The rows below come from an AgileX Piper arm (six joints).
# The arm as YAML. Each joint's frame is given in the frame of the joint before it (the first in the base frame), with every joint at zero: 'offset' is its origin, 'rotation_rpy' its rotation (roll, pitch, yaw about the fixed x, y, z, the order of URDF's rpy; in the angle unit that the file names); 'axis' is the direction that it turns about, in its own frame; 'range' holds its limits. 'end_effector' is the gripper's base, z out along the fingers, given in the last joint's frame.
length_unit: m
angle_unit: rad
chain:
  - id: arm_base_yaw
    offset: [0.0, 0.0, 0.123]
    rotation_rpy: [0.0, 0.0, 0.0]
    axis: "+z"
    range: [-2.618, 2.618]
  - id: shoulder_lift
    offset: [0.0, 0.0, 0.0]
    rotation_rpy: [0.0, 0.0, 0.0]
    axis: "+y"
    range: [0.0, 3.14]
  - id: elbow
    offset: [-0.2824, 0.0, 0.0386]
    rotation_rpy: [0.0, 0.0, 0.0]
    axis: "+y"
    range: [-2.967, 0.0]
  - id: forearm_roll
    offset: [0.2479, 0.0, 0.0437]
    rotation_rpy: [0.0, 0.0, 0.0]
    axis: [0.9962, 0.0, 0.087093]
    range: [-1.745, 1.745]
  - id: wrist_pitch
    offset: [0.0, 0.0, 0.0]
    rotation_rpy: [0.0, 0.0, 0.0]
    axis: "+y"
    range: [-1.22, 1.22]
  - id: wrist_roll
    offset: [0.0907, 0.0, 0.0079]
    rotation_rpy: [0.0, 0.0, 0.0]
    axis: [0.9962, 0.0, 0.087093]
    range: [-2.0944, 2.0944]
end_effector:
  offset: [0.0, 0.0, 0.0]
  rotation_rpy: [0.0, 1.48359, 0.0]
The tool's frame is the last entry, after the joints.
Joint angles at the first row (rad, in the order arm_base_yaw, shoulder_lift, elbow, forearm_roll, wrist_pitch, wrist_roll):
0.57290 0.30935 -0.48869 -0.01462 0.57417 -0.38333
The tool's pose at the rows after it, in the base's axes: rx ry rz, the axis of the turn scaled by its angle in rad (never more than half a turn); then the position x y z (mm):
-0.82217 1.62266 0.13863 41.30 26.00 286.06
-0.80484 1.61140 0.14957 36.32 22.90 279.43
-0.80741 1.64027 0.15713 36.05 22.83 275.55
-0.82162 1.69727 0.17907 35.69 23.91 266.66
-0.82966 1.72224 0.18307 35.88 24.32 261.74
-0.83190 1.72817 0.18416 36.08 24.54 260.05
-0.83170 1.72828 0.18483 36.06 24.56 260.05
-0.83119 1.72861 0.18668 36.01 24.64 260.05
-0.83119 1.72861 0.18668 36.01 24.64 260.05
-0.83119 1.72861 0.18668 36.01 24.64 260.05
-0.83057 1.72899 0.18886 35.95 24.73 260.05
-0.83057 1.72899 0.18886 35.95 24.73 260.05
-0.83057 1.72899 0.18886 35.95 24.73 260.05
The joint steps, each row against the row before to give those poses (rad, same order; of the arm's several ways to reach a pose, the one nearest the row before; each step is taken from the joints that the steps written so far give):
0.00012 -0.13410 0.08794 0.00334 -0.01534 0.02329
-0.00007 -0.04930 0.02659 0.00210 0.00454 0.01041
-0.00009 -0.00185 0.00626 0.00213 0.02225 0.01051
-0.00002 -0.00001 0.01716 0.02109 0.03927 0.00490
-0.00008 0.00000 0.01164 0.00425 0.01408 0.00218
0.00012 0.00004 0.00496 0.00128 0.00126 0.00019
0.00011 -0.00004 0.00000 0.00042 0.00002 0.00019
-0.00008 0.00001 0.00000 0.00179 -0.00001 -0.00014
0.00000 0.00000 0.00000 0.00000 0.00000 0.00000
0.00000 0.00000 0.00000 0.00000 0.00000 0.00000
-0.00004 -0.00001 0.00001 0.00202 0.00000 -0.00005
0.00000 0.00000 0.00000 0.00000 0.00000 0.00000
0.00000 0.00000 0.00000 0.00000 0.00000 0.00000

